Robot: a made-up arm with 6 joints.
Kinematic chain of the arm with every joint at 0, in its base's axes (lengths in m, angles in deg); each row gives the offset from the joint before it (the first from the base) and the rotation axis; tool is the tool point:
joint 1: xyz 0 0 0.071 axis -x
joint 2: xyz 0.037 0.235 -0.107 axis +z
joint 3: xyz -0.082 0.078 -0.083 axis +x
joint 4: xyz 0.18 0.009 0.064 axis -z
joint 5: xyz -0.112 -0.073 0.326 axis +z
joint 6: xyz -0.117 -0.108 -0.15 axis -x
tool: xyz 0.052 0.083 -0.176
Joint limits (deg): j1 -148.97..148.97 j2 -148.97..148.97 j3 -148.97..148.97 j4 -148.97..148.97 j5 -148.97..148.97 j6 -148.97..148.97
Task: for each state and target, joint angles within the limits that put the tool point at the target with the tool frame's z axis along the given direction. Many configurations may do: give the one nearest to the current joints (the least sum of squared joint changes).
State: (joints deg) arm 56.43 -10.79 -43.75 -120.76 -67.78 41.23
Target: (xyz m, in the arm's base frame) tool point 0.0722 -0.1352 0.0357 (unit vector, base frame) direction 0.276 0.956 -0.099
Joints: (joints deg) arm 46.40 -48.85 -0.79 -119.68 -91.21 50.69
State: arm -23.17 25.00 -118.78 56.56 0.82 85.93
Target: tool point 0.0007 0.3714 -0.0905 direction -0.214 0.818 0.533
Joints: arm -52.88 61.27 -133.80 85.07 -20.57 46.89
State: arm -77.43 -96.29 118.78 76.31 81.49 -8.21
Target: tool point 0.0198 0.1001 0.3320 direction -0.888 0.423 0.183
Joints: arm -74.73 -105.21 89.63 89.10 82.09 -21.62
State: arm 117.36 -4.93 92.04 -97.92 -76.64 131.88
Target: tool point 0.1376 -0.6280 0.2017 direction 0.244 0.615 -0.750
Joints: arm 101.18 -37.04 108.88 -104.54 -85.14 147.88
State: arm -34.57 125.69 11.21 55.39 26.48 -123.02
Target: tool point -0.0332 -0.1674 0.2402 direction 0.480 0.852 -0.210
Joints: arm -54.46 148.52 -4.86 105.20 77.46 -148.97
